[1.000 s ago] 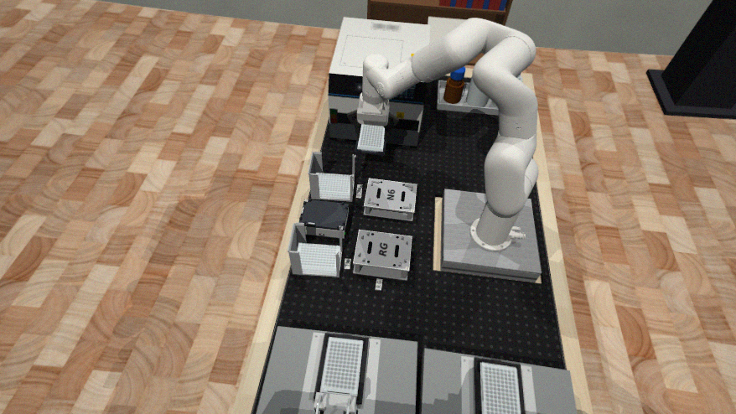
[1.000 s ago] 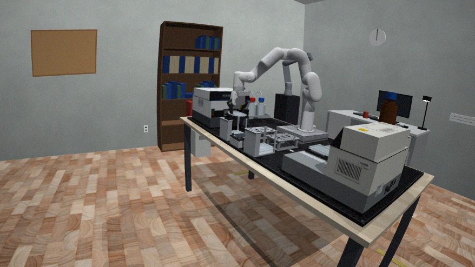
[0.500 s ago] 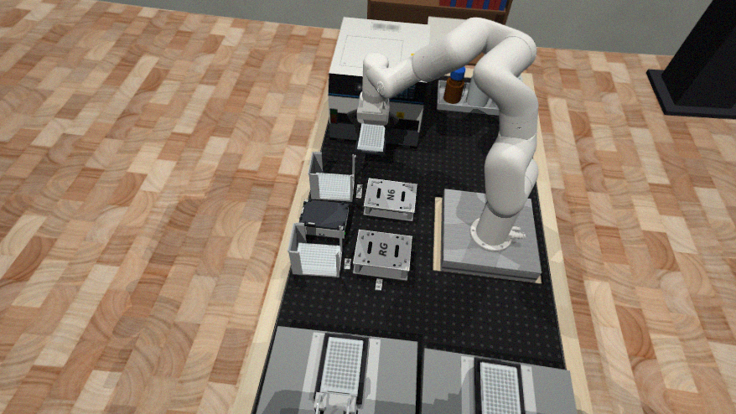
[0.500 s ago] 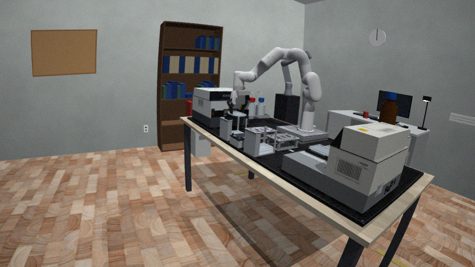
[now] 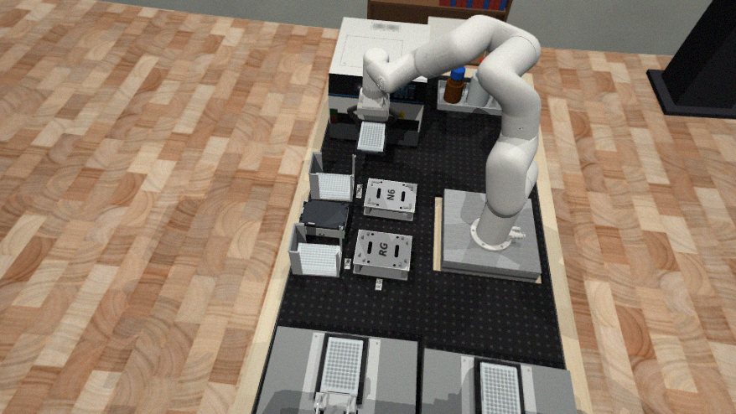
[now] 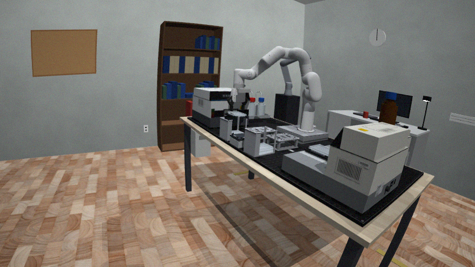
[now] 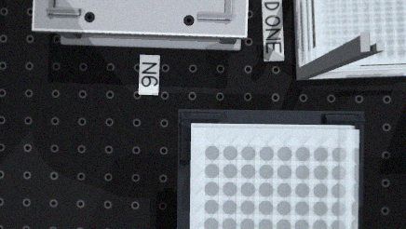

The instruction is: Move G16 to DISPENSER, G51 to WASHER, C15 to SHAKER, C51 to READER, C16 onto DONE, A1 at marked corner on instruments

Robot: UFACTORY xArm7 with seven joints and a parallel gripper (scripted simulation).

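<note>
Now: the dark pull-out tray 4 cm below my hand.
</note>
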